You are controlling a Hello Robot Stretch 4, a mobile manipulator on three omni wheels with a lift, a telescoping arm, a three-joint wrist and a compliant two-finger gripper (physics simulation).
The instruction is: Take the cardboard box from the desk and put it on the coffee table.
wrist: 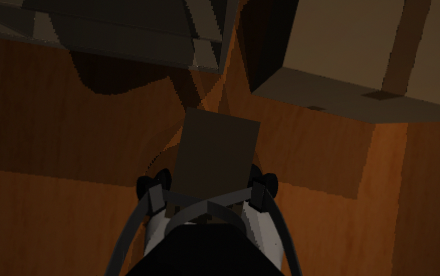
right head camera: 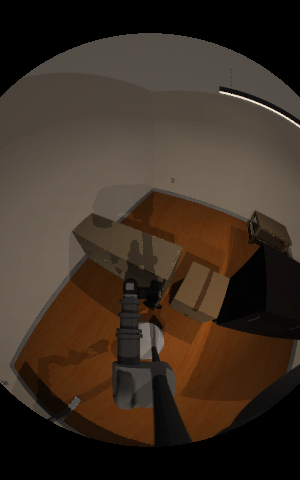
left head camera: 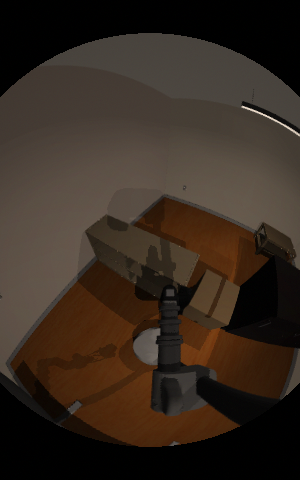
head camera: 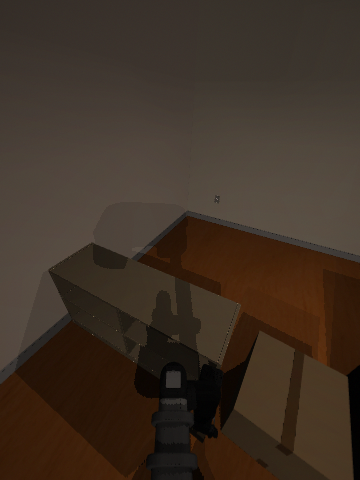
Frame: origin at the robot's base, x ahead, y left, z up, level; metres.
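Seen in the pictures: gripper, fingertip midpoint: [wrist: 208, 181]; robot's base at its link origin: [right head camera: 143, 339] [left head camera: 153, 345].
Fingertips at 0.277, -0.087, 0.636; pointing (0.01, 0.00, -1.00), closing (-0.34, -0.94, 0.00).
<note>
Pixels of each thing's top centre, then the offset from my fingertips to it, as dx, dy, dz.
- small cardboard box at its top centre: [wrist: 212, 170] +0.016, -0.011, +0.049
- large taped carton at its top centre: [head camera: 294, 391] [right head camera: 204, 287] [left head camera: 217, 295] +0.180, -0.514, -0.257
My gripper [wrist: 208, 181] [head camera: 205, 427] [right head camera: 153, 301] is shut on a small cardboard box [wrist: 217, 150], with a fingertip on either side of it. The box looks dark and flat-faced in the wrist view and is held above the floor. A low beige table-like unit [head camera: 120, 280] [left head camera: 132, 237] [right head camera: 112, 237] [wrist: 229, 30] with a flat top and open shelves stands beyond the gripper; it may be the coffee table. The box is apart from it in the wrist view. The arm's shadow falls across its top. The desk top does not show.
A large taped carton [head camera: 270, 370] [left head camera: 201, 297] [right head camera: 190, 292] [wrist: 345, 45] stands on the floor, right of the low unit. A black cabinet [left head camera: 280, 300] [right head camera: 270, 290] stands right of the carton, with a small beige unit [left head camera: 277, 240] [right head camera: 272, 230] behind it. Walls meet behind the low unit.
</note>
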